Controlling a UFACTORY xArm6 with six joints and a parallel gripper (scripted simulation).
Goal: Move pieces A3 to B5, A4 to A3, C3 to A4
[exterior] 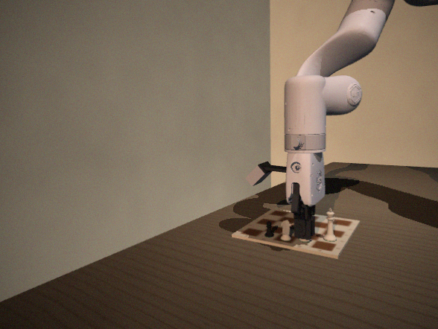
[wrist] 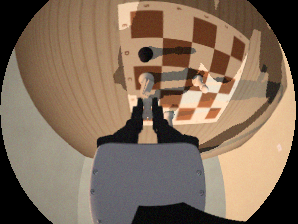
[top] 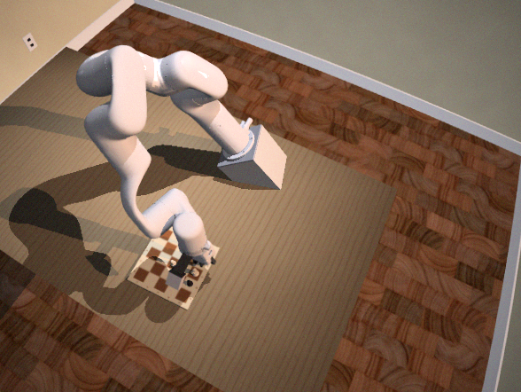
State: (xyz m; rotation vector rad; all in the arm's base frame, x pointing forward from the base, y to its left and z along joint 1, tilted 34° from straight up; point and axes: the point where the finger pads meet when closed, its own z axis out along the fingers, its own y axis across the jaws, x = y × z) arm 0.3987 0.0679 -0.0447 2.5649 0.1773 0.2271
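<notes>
My hand is 1 cm above the white rook. Also, from my hand: white bishop: 4 cm ahead, 2 cm below; then white king: 4 cm to the right, 4 cm behind; then black pawn: 7 cm ahead, 2 cm below, 1 cm to the left.
</notes>
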